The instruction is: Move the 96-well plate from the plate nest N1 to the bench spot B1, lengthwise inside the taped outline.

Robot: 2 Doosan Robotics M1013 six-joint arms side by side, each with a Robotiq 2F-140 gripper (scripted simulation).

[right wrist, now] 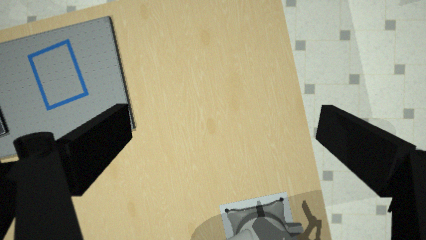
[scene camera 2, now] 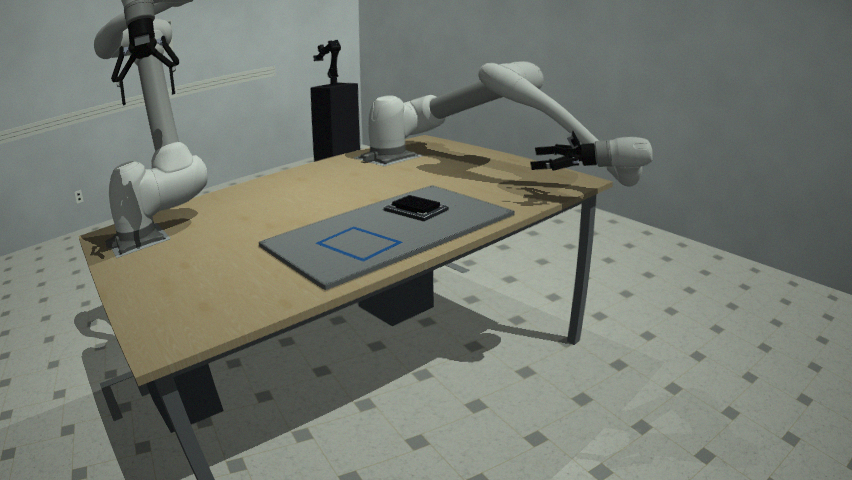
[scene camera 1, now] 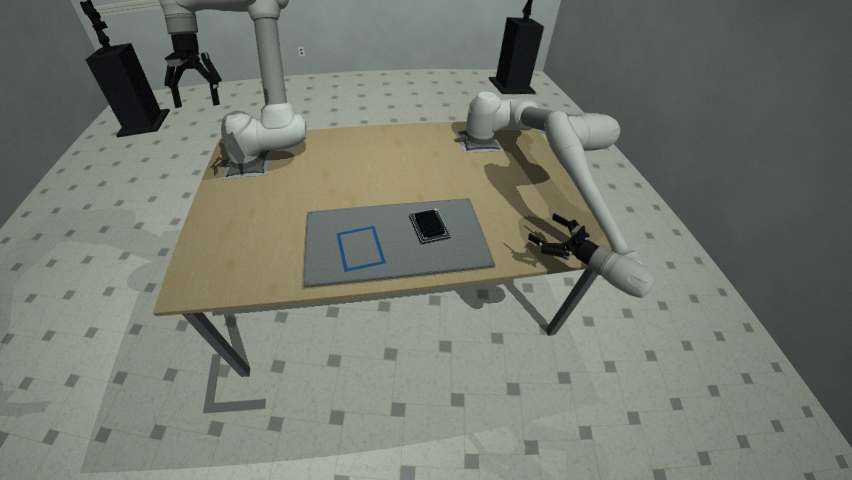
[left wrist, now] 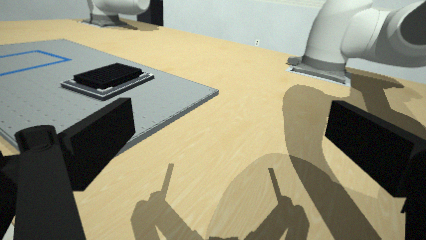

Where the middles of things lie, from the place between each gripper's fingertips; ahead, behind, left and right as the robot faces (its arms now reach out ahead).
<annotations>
Right now my left hand (scene camera 2: 533, 158) is 380 mm to the left of the black 96-well plate (left wrist: 115, 74), 200 mm past it and 110 mm above it.
The black 96-well plate is 770 mm to the left of my right hand (scene camera 2: 148, 96), 490 mm below it and 220 mm ahead of it.
</annotations>
